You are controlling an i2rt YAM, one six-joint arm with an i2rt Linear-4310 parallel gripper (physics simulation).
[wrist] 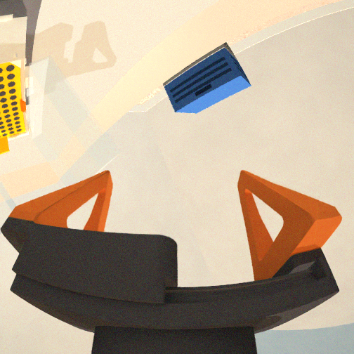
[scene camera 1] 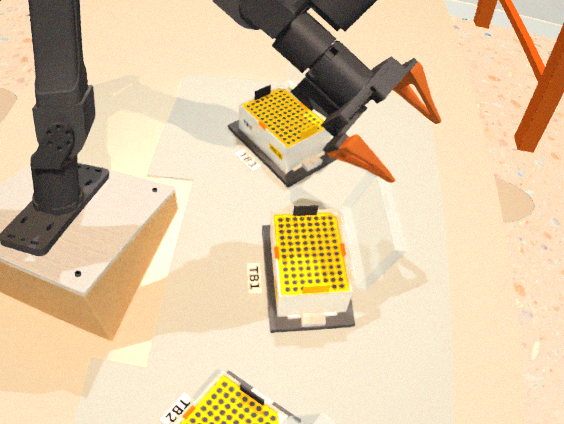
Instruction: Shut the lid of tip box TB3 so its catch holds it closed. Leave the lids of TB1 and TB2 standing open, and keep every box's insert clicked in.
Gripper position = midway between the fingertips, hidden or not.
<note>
I see my gripper [scene camera 1: 416, 151], a yellow insert [scene camera 1: 310, 260], a yellow insert [scene camera 1: 290, 121] and a mat [wrist: 93, 51].
My gripper shows as well in the wrist view [wrist: 174, 177].
</note>
